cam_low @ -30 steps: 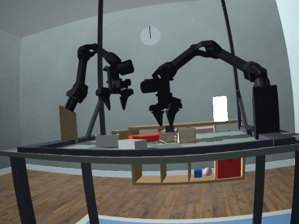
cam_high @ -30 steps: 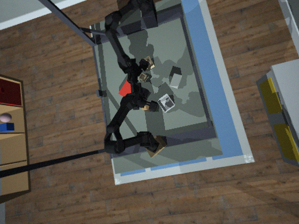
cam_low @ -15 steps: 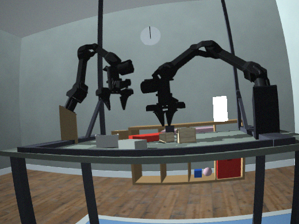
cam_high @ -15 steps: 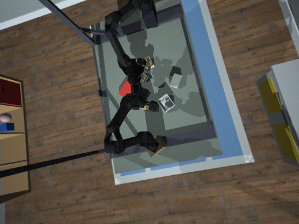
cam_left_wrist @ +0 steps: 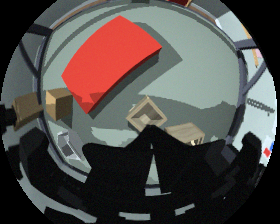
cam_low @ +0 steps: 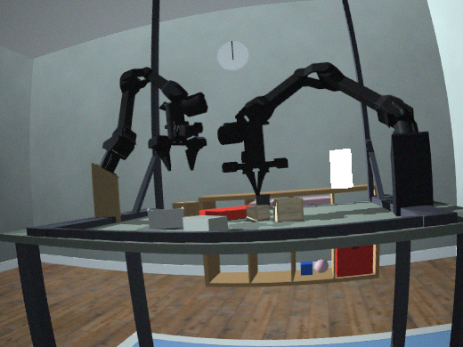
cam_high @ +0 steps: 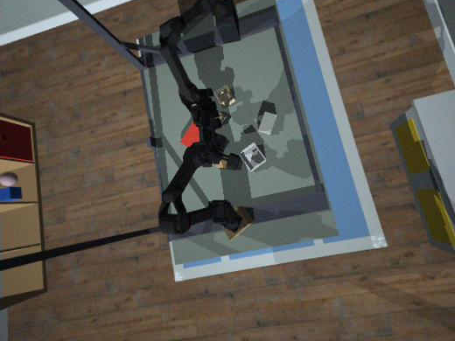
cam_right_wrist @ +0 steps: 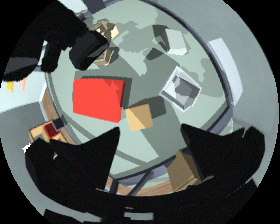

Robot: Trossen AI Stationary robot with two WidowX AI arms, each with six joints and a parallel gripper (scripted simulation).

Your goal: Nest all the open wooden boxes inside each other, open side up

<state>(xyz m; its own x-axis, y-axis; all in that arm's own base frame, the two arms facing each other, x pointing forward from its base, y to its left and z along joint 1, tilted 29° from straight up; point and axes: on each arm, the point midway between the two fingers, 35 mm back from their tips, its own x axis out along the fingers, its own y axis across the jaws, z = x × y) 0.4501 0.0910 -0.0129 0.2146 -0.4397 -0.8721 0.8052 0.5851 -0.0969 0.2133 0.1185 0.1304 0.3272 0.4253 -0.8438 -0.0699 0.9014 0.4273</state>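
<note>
Now: left hand 110 mm to the left of the flat red box, 90 mm above it and 80 mm past it. The rest, counted from my left hand: white block (240 mm ahead, 90 mm below, 50 mm to the right); then grey open box (210 mm to the right, 160 mm ahead, 80 mm below).
</note>
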